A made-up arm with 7 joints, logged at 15 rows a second.
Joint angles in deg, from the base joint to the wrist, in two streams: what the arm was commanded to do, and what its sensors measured. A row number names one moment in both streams.
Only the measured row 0 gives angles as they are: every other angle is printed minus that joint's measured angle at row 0.
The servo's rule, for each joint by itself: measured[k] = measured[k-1] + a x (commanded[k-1-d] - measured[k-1]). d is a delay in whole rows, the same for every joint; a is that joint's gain. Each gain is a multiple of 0.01, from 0.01 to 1. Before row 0 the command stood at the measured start. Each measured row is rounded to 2 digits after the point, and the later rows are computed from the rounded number. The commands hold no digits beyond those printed.
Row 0, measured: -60.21 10.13 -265.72 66.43 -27.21 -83.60 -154.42
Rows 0 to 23, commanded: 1.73 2.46 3.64 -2.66 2.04 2.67 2.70; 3.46 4.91 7.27 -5.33 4.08 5.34 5.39; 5.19 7.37 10.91 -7.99 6.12 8.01 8.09; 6.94 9.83 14.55 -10.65 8.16 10.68 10.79; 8.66 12.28 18.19 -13.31 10.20 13.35 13.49; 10.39 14.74 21.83 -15.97 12.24 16.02 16.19; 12.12 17.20 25.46 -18.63 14.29 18.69 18.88; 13.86 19.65 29.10 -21.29 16.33 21.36 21.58; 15.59 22.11 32.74 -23.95 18.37 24.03 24.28; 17.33 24.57 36.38 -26.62 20.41 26.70 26.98; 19.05 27.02 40.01 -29.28 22.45 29.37 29.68; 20.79 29.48 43.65 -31.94 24.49 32.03 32.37; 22.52 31.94 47.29 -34.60 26.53 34.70 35.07; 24.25 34.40 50.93 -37.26 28.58 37.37 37.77; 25.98 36.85 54.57 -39.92 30.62 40.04 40.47; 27.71 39.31 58.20 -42.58 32.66 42.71 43.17; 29.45 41.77 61.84 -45.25 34.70 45.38 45.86; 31.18 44.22 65.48 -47.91 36.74 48.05 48.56; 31.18 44.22 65.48 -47.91 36.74 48.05 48.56; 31.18 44.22 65.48 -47.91 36.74 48.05 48.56; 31.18 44.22 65.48 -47.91 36.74 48.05 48.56; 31.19 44.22 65.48 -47.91 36.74 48.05 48.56; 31.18 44.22 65.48 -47.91 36.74 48.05 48.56; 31.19 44.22 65.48 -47.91 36.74 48.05 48.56
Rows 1 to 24, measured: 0.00 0.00 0.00 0.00 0.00 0.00 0.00; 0.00 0.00 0.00 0.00 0.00 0.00 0.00; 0.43 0.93 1.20 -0.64 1.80 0.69 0.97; 1.19 2.44 3.20 -1.77 3.81 1.90 2.56; 2.19 4.31 5.74 -3.26 5.84 3.49 4.55; 3.38 6.41 8.65 -5.03 7.88 5.36 6.80; 4.70 8.64 11.80 -7.02 9.92 7.44 9.21; 6.12 10.96 15.11 -9.17 11.96 9.67 11.72; 7.62 13.33 18.53 -11.44 14.01 12.02 14.30; 9.18 15.73 22.02 -13.80 16.05 14.45 16.92; 10.78 18.15 25.56 -16.24 18.09 16.94 19.57; 12.42 20.59 29.13 -18.73 20.13 19.48 22.24; 14.08 23.03 32.72 -21.26 22.17 22.05 24.92; 15.76 25.48 36.33 -23.82 24.21 24.64 27.60; 17.45 27.93 39.95 -26.41 26.25 27.26 30.29; 19.15 30.39 43.57 -29.01 28.30 29.89 32.98; 20.86 32.84 47.20 -31.63 30.34 32.53 35.68; 22.57 35.30 50.83 -34.26 32.38 35.18 38.38; 24.29 37.76 54.46 -36.90 34.42 37.83 41.07; 26.01 40.21 58.10 -39.54 36.46 40.49 43.77; 27.30 41.73 60.54 -41.55 36.71 42.46 45.49; 28.27 42.68 62.17 -43.08 36.74 43.91 46.60; 29.00 43.27 63.26 -44.24 36.74 44.99 47.31; 29.55 43.63 63.99 -45.12 36.74 45.79 47.76
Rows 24 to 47, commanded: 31.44 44.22 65.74 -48.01 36.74 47.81 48.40; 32.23 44.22 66.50 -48.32 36.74 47.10 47.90; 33.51 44.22 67.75 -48.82 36.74 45.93 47.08; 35.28 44.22 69.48 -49.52 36.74 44.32 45.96; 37.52 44.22 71.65 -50.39 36.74 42.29 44.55; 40.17 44.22 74.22 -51.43 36.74 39.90 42.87; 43.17 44.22 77.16 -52.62 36.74 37.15 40.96; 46.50 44.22 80.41 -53.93 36.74 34.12 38.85; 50.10 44.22 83.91 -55.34 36.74 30.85 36.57; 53.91 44.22 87.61 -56.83 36.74 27.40 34.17; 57.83 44.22 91.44 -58.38 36.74 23.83 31.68; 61.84 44.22 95.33 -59.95 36.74 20.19 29.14; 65.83 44.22 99.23 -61.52 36.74 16.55 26.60; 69.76 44.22 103.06 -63.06 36.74 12.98 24.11; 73.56 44.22 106.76 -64.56 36.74 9.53 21.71; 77.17 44.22 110.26 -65.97 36.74 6.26 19.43; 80.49 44.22 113.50 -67.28 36.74 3.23 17.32; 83.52 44.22 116.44 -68.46 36.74 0.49 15.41; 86.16 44.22 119.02 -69.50 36.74 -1.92 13.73; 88.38 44.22 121.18 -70.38 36.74 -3.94 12.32; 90.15 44.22 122.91 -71.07 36.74 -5.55 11.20; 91.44 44.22 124.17 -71.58 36.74 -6.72 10.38; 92.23 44.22 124.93 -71.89 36.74 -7.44 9.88; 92.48 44.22 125.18 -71.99 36.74 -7.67 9.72
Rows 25 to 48, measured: 29.96 43.85 64.48 -45.79 36.74 46.38 48.05; 30.27 43.99 64.81 -46.30 36.74 46.81 48.23; 30.56 44.08 65.12 -46.71 36.74 47.07 48.29; 30.98 44.13 65.58 -47.10 36.74 47.08 48.15; 31.61 44.16 66.30 -47.51 36.74 46.78 47.76; 32.53 44.18 67.35 -47.99 36.74 46.14 47.11; 33.78 44.20 68.77 -48.57 36.74 45.14 46.19; 35.38 44.21 70.57 -49.26 36.74 43.78 44.99; 37.33 44.21 72.74 -50.07 36.74 42.06 43.54; 39.62 44.21 75.27 -51.00 36.74 40.00 41.85; 42.24 44.21 78.12 -52.04 36.74 37.62 39.95; 45.16 44.21 81.25 -53.19 36.74 34.96 37.87; 48.33 44.21 84.61 -54.44 36.74 32.07 35.64; 51.71 44.21 88.15 -55.76 36.74 28.98 33.30; 55.24 44.21 91.81 -57.14 36.74 25.75 30.89; 58.87 44.21 95.52 -58.56 36.74 22.43 28.45; 62.54 44.21 99.23 -60.00 36.74 19.08 26.02; 66.20 44.21 102.87 -61.43 36.74 15.75 23.65; 69.77 44.21 106.38 -62.83 36.74 12.49 21.37; 73.21 44.21 109.70 -64.18 36.74 9.37 19.22; 76.45 44.21 112.78 -65.46 36.74 6.43 17.24; 79.43 44.21 115.55 -66.64 36.74 3.73 15.47; 82.11 44.21 117.98 -67.70 36.74 1.32 13.93; 84.44 44.21 120.02 -68.63 36.74 -0.77 12.65
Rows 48 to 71, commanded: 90.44 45.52 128.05 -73.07 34.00 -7.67 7.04; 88.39 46.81 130.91 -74.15 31.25 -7.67 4.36; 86.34 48.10 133.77 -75.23 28.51 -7.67 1.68; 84.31 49.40 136.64 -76.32 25.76 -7.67 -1.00; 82.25 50.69 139.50 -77.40 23.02 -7.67 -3.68; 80.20 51.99 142.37 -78.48 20.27 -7.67 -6.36; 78.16 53.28 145.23 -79.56 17.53 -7.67 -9.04; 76.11 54.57 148.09 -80.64 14.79 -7.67 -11.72; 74.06 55.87 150.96 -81.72 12.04 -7.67 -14.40; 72.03 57.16 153.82 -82.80 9.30 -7.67 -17.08; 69.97 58.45 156.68 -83.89 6.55 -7.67 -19.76; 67.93 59.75 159.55 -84.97 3.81 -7.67 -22.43; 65.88 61.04 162.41 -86.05 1.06 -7.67 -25.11; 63.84 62.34 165.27 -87.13 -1.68 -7.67 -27.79; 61.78 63.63 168.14 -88.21 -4.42 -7.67 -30.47; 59.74 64.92 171.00 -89.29 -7.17 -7.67 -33.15; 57.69 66.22 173.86 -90.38 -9.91 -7.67 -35.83; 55.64 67.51 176.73 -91.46 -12.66 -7.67 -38.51; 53.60 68.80 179.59 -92.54 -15.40 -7.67 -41.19; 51.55 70.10 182.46 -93.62 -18.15 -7.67 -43.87; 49.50 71.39 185.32 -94.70 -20.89 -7.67 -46.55; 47.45 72.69 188.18 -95.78 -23.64 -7.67 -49.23; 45.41 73.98 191.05 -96.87 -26.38 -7.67 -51.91; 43.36 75.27 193.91 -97.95 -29.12 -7.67 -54.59
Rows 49 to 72, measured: 86.39 44.21 121.64 -69.41 36.74 -2.50 11.65; 87.91 44.21 122.81 -70.03 36.74 -3.84 10.96; 88.54 44.71 124.54 -70.76 34.33 -4.84 9.55; 88.50 45.51 126.64 -71.57 31.62 -5.58 7.68; 87.96 46.49 128.99 -72.45 28.88 -6.12 5.52; 87.05 47.60 131.51 -73.38 26.13 -6.52 3.17; 85.85 48.77 134.15 -74.34 23.39 -6.82 0.70; 84.44 49.99 136.86 -75.33 20.64 -7.04 -1.84; 82.87 51.24 139.62 -76.35 17.90 -7.20 -4.43; 81.18 52.51 142.42 -77.38 15.16 -7.32 -7.05; 79.40 53.79 145.24 -78.42 12.41 -7.41 -9.70; 77.56 55.07 148.07 -79.47 9.67 -7.48 -12.36; 75.66 56.35 150.91 -80.53 6.92 -7.53 -15.02; 73.73 57.64 153.76 -81.60 4.18 -7.57 -17.69; 71.77 58.93 156.61 -82.67 1.43 -7.60 -20.36; 69.79 60.23 159.47 -83.74 -1.31 -7.62 -23.03; 67.79 61.52 162.33 -84.81 -4.05 -7.63 -25.71; 65.78 62.81 165.19 -85.89 -6.80 -7.64 -28.39; 63.76 64.11 168.05 -86.97 -9.54 -7.65 -31.07; 61.73 65.40 170.91 -88.05 -12.29 -7.66 -33.75; 59.70 66.69 173.77 -89.13 -15.03 -7.66 -36.43; 57.66 67.99 176.64 -90.21 -17.78 -7.66 -39.11; 55.62 69.28 179.50 -91.29 -20.52 -7.66 -41.79; 53.58 70.58 182.36 -92.37 -23.27 -7.66 -44.47
